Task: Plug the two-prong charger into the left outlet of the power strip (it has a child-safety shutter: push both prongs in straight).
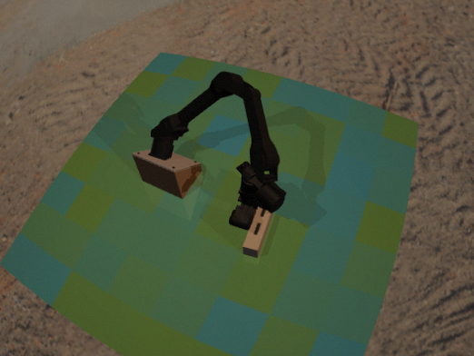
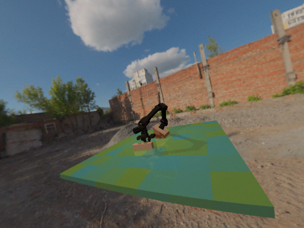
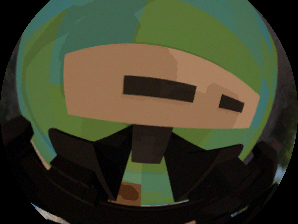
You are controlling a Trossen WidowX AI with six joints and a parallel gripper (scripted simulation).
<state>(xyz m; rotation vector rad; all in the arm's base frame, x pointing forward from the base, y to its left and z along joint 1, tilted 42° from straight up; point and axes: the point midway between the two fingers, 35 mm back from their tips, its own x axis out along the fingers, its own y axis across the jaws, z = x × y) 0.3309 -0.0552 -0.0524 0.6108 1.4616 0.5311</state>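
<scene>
The two-prong charger lies 20 mm ahead of my gripper tip and 10 mm above it.
</scene>
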